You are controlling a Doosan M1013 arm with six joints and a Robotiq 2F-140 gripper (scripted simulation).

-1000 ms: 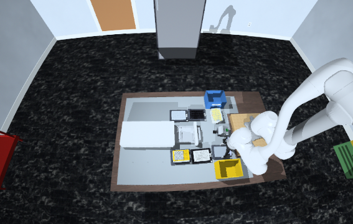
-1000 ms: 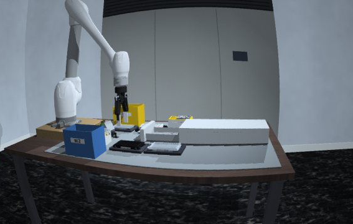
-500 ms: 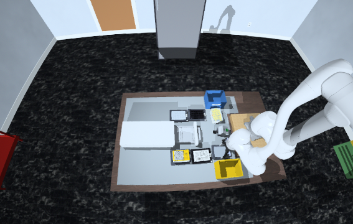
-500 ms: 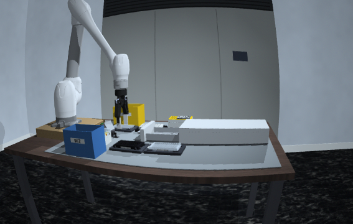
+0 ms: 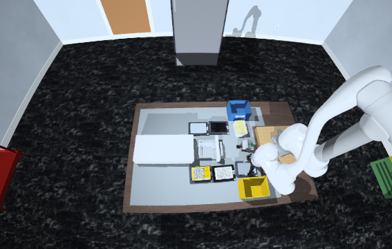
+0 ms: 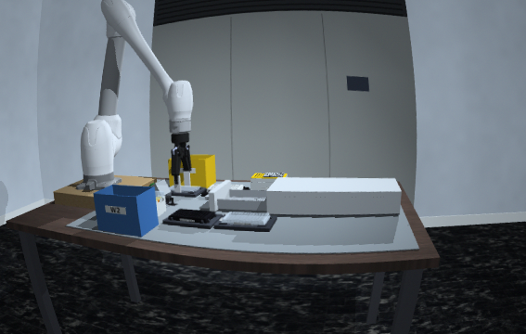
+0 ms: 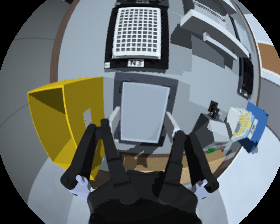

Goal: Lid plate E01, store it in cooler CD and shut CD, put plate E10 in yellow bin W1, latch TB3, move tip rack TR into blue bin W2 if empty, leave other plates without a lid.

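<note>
Right now my hand is 2 cm above the grey plate lid. Round my hand: white well plate: 18 cm ahead, 2 cm below, 1 cm to the right; yellow bin W1: 15 cm to the left, 1 cm ahead; grey nest: 3 cm below.
</note>
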